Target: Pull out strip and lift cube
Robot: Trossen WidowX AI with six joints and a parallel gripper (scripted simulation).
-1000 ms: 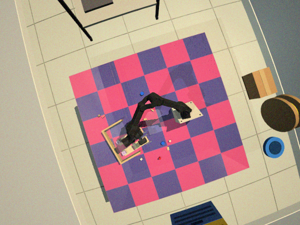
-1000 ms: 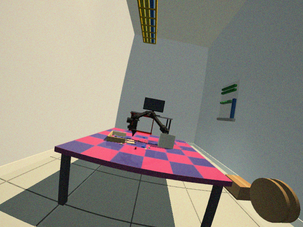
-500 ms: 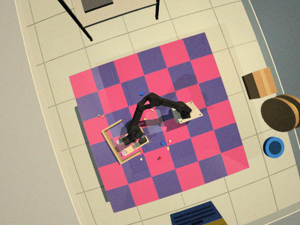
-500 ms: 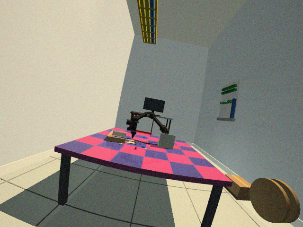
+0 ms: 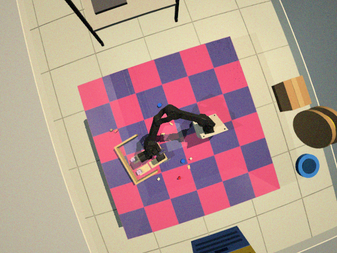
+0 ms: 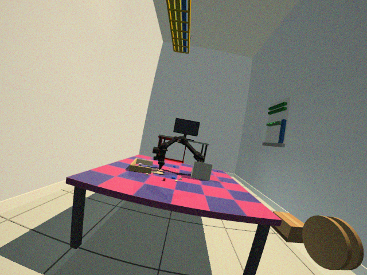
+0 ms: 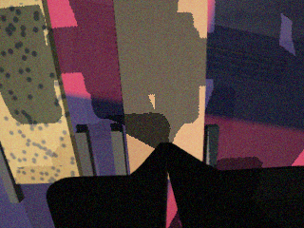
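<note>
Right now my gripper tip is 90 mm short of the strip, 30 mm to the right of it and 10 mm above it. Round my gripper tip: red piece: 270 mm to the left, 120 mm behind.
</note>
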